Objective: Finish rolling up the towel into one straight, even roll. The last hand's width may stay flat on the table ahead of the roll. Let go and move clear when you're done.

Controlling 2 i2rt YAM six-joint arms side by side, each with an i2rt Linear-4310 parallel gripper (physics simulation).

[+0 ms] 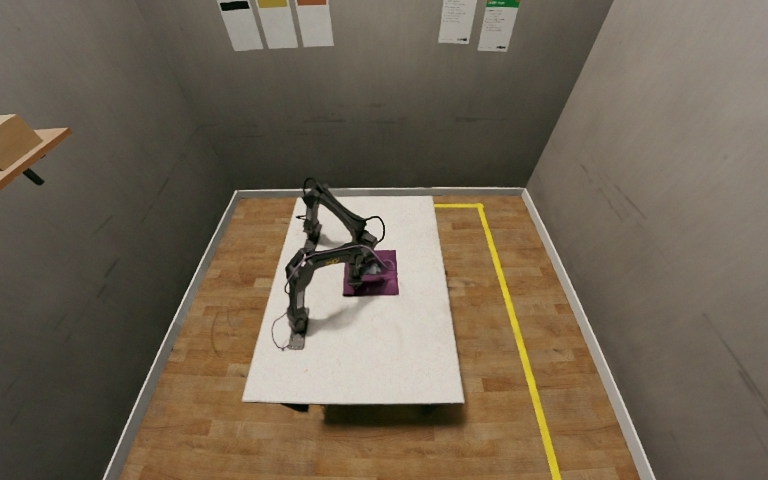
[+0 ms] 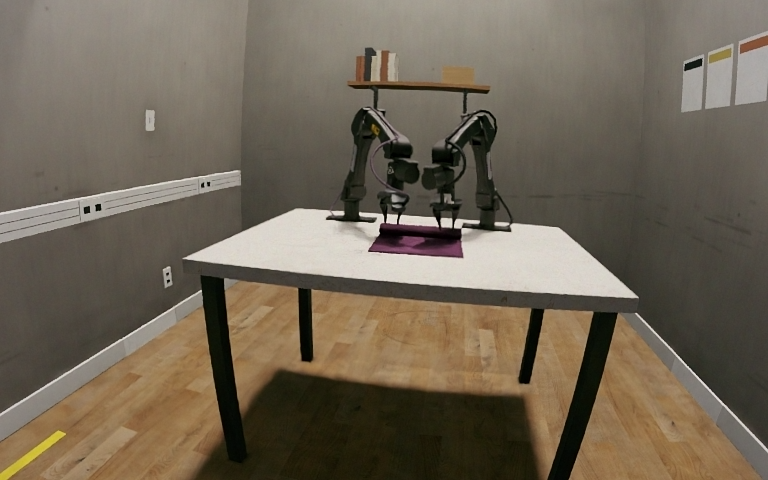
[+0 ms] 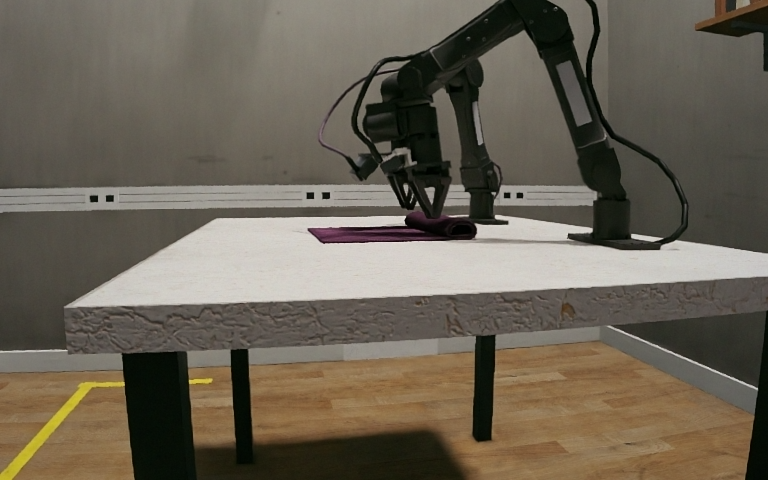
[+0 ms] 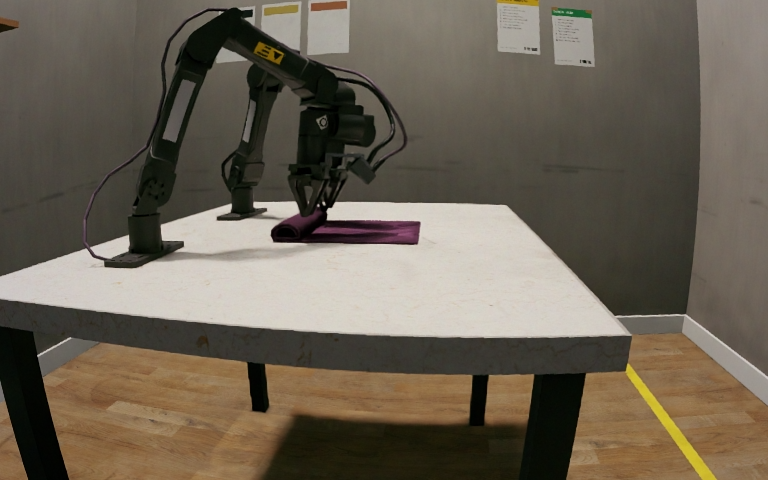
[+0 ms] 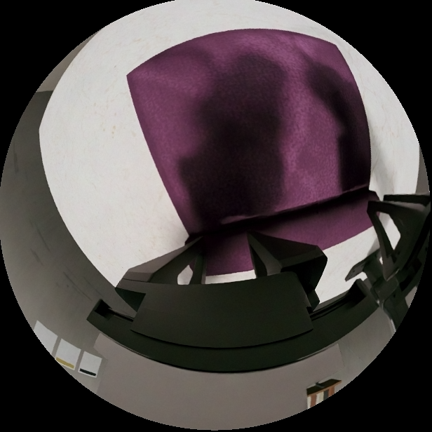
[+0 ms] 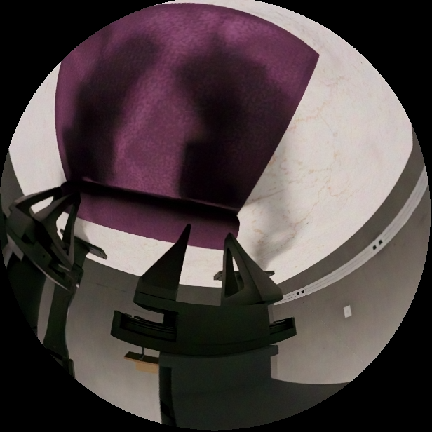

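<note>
The purple towel (image 1: 390, 287) lies on the table, partly rolled. Its roll (image 2: 419, 229) (image 3: 461, 227) (image 4: 288, 228) (image 5: 310, 222) (image 6: 150, 215) runs along the side nearest the arm bases and looks straight. The flat part (image 2: 419, 247) (image 3: 362, 234) (image 4: 373, 230) (image 5: 160, 110) (image 6: 240, 60) extends away from the bases. My left gripper (image 2: 446, 227) (image 5: 225, 238) and my right gripper (image 2: 391, 222) (image 6: 208, 231) are partly open, pointing down at the top of the roll near its two ends. Neither grips cloth. Whether the tips touch the roll is hard to tell.
The white table (image 1: 390, 362) (image 2: 509, 271) carries both arms. The left arm's base (image 3: 617, 242) and the right arm's base (image 4: 144, 254) stand behind the roll. A wall shelf (image 2: 419, 86) with books and a box hangs behind the arms. The two grippers are close together.
</note>
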